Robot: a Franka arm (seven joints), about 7 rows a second.
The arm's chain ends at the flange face. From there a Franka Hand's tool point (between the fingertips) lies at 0.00 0.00 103.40 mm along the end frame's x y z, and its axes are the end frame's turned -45 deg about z.
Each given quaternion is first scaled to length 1.
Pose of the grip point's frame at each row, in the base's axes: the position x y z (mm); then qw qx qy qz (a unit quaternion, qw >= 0):
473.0, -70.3, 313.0, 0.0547, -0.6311, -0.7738, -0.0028
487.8, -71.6, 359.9, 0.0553, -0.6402, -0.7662, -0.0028
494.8, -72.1, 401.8, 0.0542, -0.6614, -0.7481, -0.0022
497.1, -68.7, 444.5, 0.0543, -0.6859, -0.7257, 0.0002
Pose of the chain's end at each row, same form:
481.4, -77.9, 415.8, 0.0516, -0.8792, -0.4734, 0.0183
496.2, -79.4, 462.7, 0.0522, -0.8847, -0.4629, 0.0186
502.9, -79.9, 504.6, 0.0509, -0.8973, -0.4380, 0.0187
505.3, -76.4, 547.3, 0.0501, -0.9114, -0.4080, 0.0210

